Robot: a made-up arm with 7 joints.
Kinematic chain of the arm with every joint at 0, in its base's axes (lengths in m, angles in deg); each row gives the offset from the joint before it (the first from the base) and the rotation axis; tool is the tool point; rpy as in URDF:
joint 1: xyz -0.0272 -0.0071 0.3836 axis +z
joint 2: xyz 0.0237 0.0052 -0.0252 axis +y
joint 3: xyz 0.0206 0 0.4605 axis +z
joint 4: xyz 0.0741 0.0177 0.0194 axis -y
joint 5: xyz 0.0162 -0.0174 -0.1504 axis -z
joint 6: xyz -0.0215 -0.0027 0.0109 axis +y
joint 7: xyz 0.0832 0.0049 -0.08 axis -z
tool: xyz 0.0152 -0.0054 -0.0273 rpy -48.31 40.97 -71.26
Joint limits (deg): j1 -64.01..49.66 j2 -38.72..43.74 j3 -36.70..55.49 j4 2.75..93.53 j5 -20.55..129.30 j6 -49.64..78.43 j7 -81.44..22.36
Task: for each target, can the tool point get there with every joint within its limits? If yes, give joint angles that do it. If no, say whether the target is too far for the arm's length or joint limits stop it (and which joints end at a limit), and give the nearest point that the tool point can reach.
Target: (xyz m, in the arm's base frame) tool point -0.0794 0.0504 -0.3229
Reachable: no: joint limits stop it (at a limit: joint 1, joint 2, joint 5) | nearest point 0.1480 0.2512 0.3750 | short by 0.761 m
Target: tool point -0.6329 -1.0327 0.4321
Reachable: no: too far | nearest point -0.0182 -0.5917 0.5432 | short by 0.765 m
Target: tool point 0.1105 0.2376 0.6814
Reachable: yes | joints 40.16 -1.35 45.17 27.79 68.58 -16.41 -26.80
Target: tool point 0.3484 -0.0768 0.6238
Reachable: yes | joints -25.60 7.33 15.50 48.65 103.12 40.01 -18.70
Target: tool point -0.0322 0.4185 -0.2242
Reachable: no: joint limits stop it (at a limit: joint 1, joint 2, joint 5) | nearest point 0.1374 0.3624 0.3676 | short by 0.618 m
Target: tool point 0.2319 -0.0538 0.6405
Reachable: yes | joints -14.79 1.65 31.74 18.45 71.13 -15.34 -1.42
